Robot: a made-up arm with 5 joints. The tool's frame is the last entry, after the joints. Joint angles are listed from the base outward.
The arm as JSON. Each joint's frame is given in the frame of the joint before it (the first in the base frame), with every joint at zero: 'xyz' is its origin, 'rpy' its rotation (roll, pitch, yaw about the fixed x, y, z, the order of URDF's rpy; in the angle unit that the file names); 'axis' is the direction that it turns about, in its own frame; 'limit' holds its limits. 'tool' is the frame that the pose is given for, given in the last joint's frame.
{
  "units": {
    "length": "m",
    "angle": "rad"
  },
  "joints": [
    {
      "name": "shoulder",
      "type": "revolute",
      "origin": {
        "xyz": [
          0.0,
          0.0,
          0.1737
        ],
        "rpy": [
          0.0,
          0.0,
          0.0
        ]
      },
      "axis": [
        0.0,
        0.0,
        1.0
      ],
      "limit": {
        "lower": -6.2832,
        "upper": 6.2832
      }
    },
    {
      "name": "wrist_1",
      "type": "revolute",
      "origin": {
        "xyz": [
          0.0,
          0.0,
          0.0
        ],
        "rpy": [
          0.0,
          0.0,
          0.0
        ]
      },
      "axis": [
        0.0,
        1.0,
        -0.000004
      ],
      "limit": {
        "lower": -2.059,
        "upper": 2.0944
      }
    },
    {
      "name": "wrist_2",
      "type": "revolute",
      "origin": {
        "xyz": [
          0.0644,
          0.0,
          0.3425
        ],
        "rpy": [
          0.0,
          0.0,
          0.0
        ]
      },
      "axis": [
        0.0,
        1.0,
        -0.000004
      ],
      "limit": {
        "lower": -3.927,
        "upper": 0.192
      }
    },
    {
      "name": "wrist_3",
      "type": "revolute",
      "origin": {
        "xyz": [
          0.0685,
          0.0,
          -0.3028
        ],
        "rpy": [
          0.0,
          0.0,
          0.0
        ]
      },
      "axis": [
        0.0,
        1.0,
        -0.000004
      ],
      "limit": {
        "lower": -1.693,
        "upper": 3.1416
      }
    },
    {
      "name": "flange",
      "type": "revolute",
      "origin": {
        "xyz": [
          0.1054,
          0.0,
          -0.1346
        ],
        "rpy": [
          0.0,
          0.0,
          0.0
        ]
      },
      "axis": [
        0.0,
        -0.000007,
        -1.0
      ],
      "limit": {
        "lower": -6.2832,
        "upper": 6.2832
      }
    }
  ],
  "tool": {
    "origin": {
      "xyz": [
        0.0,
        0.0,
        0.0
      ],
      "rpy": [
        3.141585,
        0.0,
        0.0
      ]
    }
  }
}
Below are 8 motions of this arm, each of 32 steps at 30 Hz.
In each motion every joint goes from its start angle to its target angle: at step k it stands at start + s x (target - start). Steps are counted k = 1, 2, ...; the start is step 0. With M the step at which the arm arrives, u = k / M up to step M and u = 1 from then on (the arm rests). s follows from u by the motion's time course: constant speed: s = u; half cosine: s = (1 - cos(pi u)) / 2; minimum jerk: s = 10 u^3 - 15 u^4 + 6 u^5.
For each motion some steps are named. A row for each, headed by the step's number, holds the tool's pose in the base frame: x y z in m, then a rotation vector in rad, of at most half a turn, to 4 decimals.
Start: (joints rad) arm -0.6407 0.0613 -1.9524 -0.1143 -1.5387
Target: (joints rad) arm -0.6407 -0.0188 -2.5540 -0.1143 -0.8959
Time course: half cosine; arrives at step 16
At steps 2, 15, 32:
2: 0.3363 -0.2508 0.8333 1.0442 0.4875 0.8800
15: 0.1050 -0.0783 0.9761 0.5088 0.0669 1.5678
32: 0.1024 -0.0763 0.9766 0.5023 0.0644 1.5747

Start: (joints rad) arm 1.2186 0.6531 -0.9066 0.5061 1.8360
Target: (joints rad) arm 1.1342 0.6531 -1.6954 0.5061 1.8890
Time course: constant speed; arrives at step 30
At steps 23, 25, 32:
23: 0.2748 0.6204 0.1705 -2.6097 0.9864 -0.0276
25: 0.2831 0.6297 0.1928 -2.5561 0.9795 -0.0318
32: 0.3022 0.6476 0.2512 -2.4226 0.9603 -0.0424

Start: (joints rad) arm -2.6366 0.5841 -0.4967 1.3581 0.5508
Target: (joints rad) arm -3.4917 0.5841 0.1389 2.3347 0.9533
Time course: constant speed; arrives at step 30
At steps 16, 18, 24, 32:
16: -0.0092 -0.0004 0.1319 0.3011 0.8041 0.7654
18: 0.0014 0.0000 0.1530 0.2911 0.6881 0.7485
24: 0.0203 -0.0037 0.2168 0.2081 0.3585 0.6840
32: 0.0213 -0.0078 0.2768 0.0517 0.0677 0.6028

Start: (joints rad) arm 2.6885 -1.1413 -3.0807 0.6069 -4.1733
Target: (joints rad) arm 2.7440 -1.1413 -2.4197 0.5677 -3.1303
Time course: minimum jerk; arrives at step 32
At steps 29, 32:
29: 0.5131 -0.2157 0.7710 -0.1974 0.0402 2.7411
32: 0.5115 -0.2148 0.7722 -0.2037 0.0422 2.7485

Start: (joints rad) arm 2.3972 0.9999 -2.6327 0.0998 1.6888
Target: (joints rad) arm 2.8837 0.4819 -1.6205 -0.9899 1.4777
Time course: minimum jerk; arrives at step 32
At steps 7, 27, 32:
7: -0.5714 0.4899 0.4992 -1.5006 -0.5990 0.7538
27: -0.5642 0.1576 0.5434 -0.8400 -0.6970 1.0972
32: -0.5588 0.1474 0.5434 -0.8192 -0.6942 1.1085

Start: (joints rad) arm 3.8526 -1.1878 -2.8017 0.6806 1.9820
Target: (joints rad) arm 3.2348 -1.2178 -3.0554 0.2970 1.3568
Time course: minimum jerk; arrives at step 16
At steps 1, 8, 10, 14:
1: 0.5254 0.4513 0.6252 0.1382 0.1873 2.6818
8: 0.6848 0.2912 0.5334 0.3559 0.4843 2.0208
10: 0.7339 0.1978 0.4884 0.4399 0.5997 1.7209
14: 0.7682 0.0795 0.4349 0.5310 0.7254 1.3796

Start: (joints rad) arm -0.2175 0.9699 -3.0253 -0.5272 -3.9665
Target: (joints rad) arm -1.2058 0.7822 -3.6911 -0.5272 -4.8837
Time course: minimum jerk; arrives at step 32
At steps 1, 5, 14, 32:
1: 0.5242 -0.1160 0.6860 -0.1747 0.5576 -1.0147
5: 0.5107 -0.1287 0.6931 -0.1672 0.5354 -1.0718
14: 0.3265 -0.2219 0.7589 -0.0756 0.2534 -1.7653
32: 0.0537 -0.1404 0.7799 0.1152 -0.4193 -2.9178

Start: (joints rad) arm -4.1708 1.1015 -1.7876 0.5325 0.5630
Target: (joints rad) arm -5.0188 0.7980 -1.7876 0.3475 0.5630
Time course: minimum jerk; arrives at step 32
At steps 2, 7, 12, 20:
2: -0.3620 0.6043 -0.0361 -2.1392 -2.0899 -0.0538
7: -0.3276 0.6302 -0.0192 -2.1771 -2.0023 -0.0734
12: -0.2198 0.6904 0.0298 -2.2689 -1.7536 -0.1425
20: 0.0542 0.7414 0.1426 -2.3959 -1.2092 -0.3582

